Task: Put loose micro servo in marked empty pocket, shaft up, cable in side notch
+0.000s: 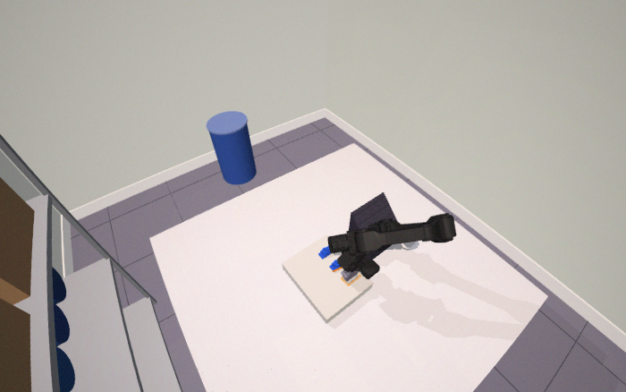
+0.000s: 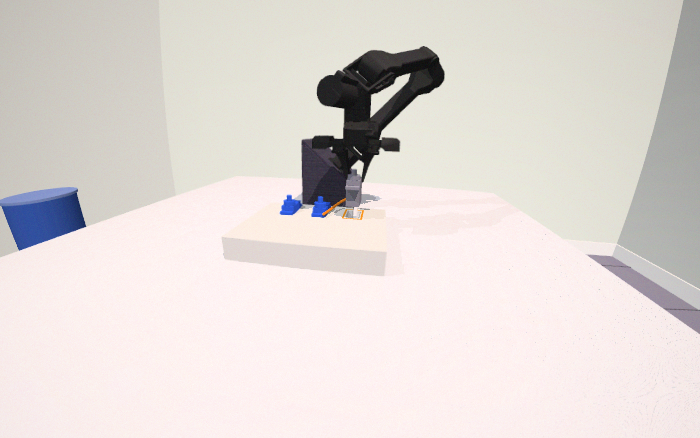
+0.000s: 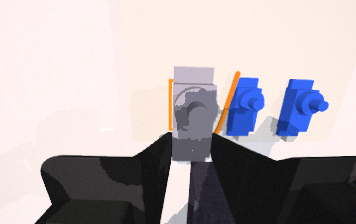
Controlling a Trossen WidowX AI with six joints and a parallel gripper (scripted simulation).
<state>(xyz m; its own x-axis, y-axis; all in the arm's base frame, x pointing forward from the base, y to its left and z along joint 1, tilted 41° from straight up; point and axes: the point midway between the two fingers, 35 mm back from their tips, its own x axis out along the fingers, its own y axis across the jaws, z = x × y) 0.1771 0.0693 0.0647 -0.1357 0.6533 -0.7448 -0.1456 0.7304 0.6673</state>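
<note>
My gripper tip is now 12 cm short of the cream deck, 10 cm above it and 6 cm to the left of it.
</note>
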